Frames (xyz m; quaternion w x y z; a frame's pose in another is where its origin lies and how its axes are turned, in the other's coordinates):
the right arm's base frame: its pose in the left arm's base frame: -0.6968 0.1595 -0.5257 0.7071 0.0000 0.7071 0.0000
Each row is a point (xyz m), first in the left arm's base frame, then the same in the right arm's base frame.
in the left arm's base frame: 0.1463 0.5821 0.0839
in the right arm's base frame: -0.6096 0.4226 0.8431
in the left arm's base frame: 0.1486 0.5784 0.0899
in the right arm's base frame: -0.6156 0.4189 0.8454
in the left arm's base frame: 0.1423 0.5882 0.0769
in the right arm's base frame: -0.6026 0.4287 0.8391
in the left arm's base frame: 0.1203 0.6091 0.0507
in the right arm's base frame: -0.5764 0.4496 0.8171
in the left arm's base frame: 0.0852 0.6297 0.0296
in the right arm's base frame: -0.5553 0.4702 0.7820
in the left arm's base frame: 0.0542 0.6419 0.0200
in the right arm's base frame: -0.5457 0.4824 0.7510
